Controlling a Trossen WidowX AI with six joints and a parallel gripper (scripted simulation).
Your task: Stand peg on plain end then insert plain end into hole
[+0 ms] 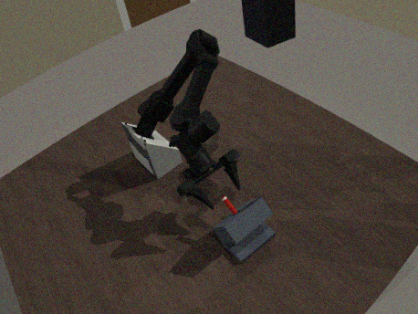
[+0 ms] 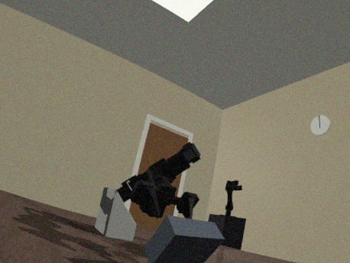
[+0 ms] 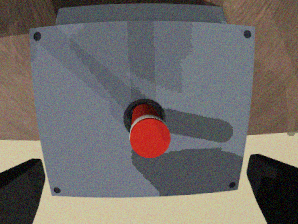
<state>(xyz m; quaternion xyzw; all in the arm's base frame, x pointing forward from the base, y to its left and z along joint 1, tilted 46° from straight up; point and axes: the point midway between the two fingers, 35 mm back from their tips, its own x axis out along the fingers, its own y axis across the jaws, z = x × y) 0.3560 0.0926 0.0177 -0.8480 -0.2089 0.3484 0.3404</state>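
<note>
Now: the red peg 2 cm below my gripper tip. From my gripper tip the other things lie so: sloped panel 5 cm below, 5 cm ahead, 1 cm to the left.
</note>
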